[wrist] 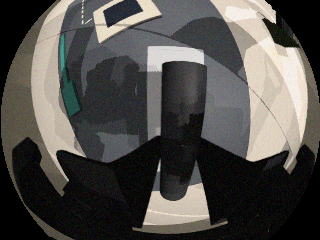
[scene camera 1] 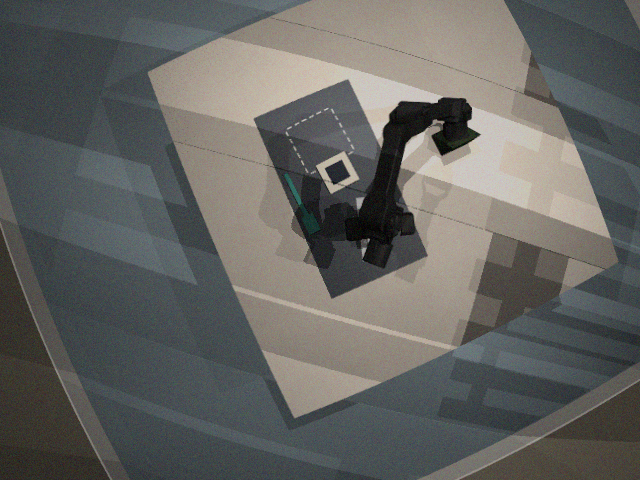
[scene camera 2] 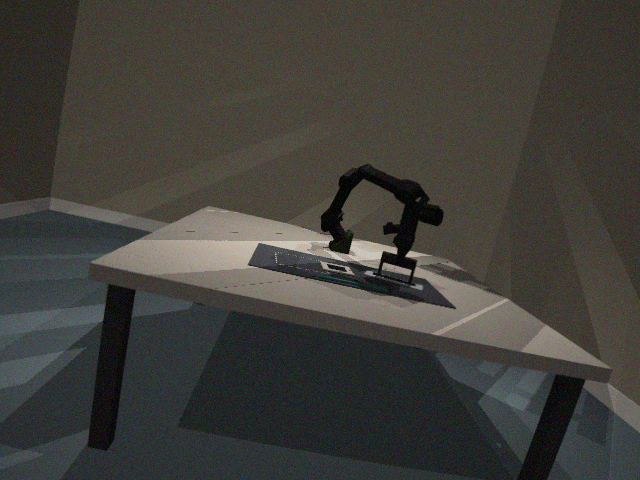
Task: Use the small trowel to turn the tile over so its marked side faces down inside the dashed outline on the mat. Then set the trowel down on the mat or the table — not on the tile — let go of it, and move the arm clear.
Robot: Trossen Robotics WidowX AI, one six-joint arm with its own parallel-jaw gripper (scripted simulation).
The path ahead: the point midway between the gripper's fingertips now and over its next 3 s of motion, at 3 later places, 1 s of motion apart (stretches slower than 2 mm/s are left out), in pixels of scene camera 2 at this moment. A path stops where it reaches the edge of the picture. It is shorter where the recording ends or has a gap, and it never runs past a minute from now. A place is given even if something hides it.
The gripper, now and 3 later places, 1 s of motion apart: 398, 262; 404, 249; 410, 254; 411, 255
